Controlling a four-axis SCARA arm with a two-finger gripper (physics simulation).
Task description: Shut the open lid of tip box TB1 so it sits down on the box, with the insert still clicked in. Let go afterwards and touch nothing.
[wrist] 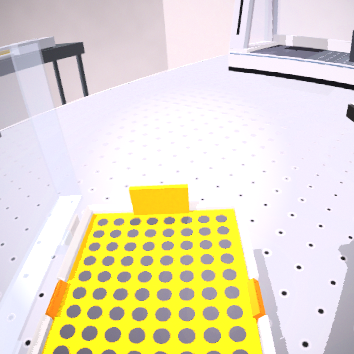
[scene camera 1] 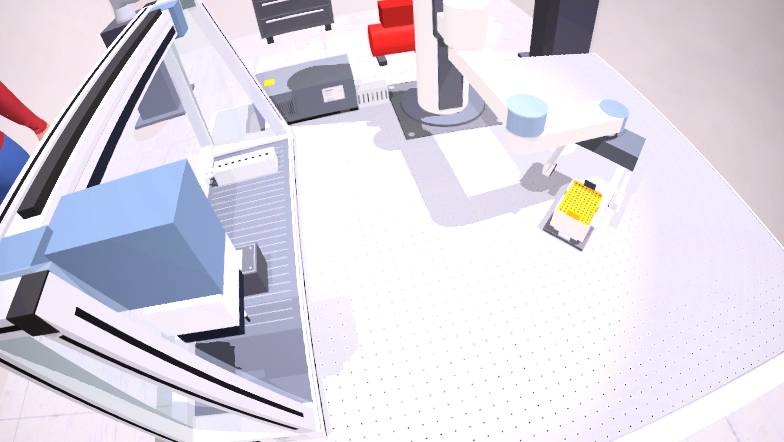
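Where they show: gripper, fingertip midpoint: [wrist: 163,93] [scene camera 1: 579,188]; arm's base, origin of the base link: [scene camera 1: 442,105].
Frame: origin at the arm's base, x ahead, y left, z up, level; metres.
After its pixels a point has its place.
Tip box TB1 [scene camera 1: 569,226] {x 0.558, y 0.117, z 0.046 m} [wrist: 251,262] {x 0.498, y 0.125, z 0.073 m} is white and stands on a dark base at the right of the table. Its yellow perforated insert [scene camera 1: 580,204] {x 0.526, y 0.158, z 0.070 m} [wrist: 162,285] {x 0.522, y 0.154, z 0.070 m} lies level inside the rim, with orange tabs at the sides. The clear lid [scene camera 1: 614,200] [wrist: 50,230] {x 0.579, y 0.171, z 0.081 m} stands open along one long side, right of the box in the scene view and left in the wrist view. My gripper [scene camera 1: 550,169] is open and empty, behind and left of the box in the scene view, apart from the lid. Its fingers are small there and do not show in the wrist view.
A dark grey block [scene camera 1: 623,147] {x 0.495, y 0.259, z 0.191 m} is behind the box, partly under the forearm. The arm's base plate [scene camera 1: 411,123] {x 0.083, y -0.118, z 0.015 m} is at the back of the table. A grey centrifuge-like unit [scene camera 1: 307,90] {x -0.035, y -0.386, z 0.118 m} and a glass-sided enclosure [scene camera 1: 293,230] {x 0.425, y -0.454, z 0.063 m} [wrist: 290,70] {x 0.682, y -0.450, z 0.032 m} are farther left in the scene view.
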